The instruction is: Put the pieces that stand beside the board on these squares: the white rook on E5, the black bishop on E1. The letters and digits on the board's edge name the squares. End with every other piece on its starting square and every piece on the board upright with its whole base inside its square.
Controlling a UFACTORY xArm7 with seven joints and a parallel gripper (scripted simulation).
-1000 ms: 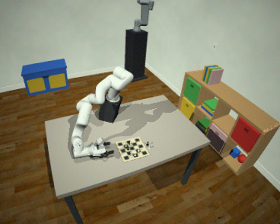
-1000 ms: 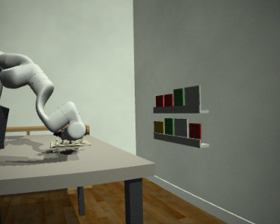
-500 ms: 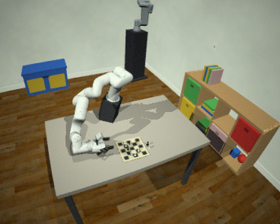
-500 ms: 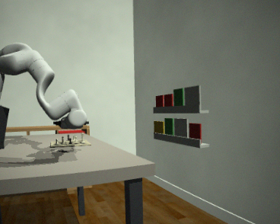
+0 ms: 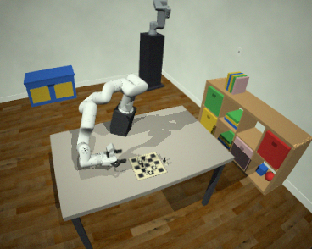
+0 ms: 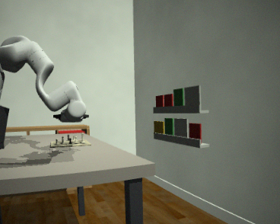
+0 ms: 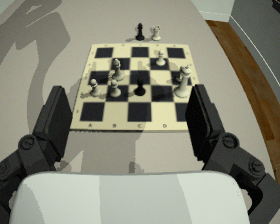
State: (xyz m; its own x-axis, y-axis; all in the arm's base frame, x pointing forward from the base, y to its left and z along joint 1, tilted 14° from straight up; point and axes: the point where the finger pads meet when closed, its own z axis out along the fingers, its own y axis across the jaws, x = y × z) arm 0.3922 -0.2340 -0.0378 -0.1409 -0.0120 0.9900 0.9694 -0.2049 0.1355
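Now: hand 11 cm short of the white rook, 30 cm to the right of it and 14 cm above it. The rest, counted from my hand: chessboard 5 cm ahead, 17 cm to the left, 15 cm below; then black bishop 8 cm ahead, 31 cm to the left, 13 cm below; then black pawn 4 cm ahead, 14 cm to the left, 14 cm below.
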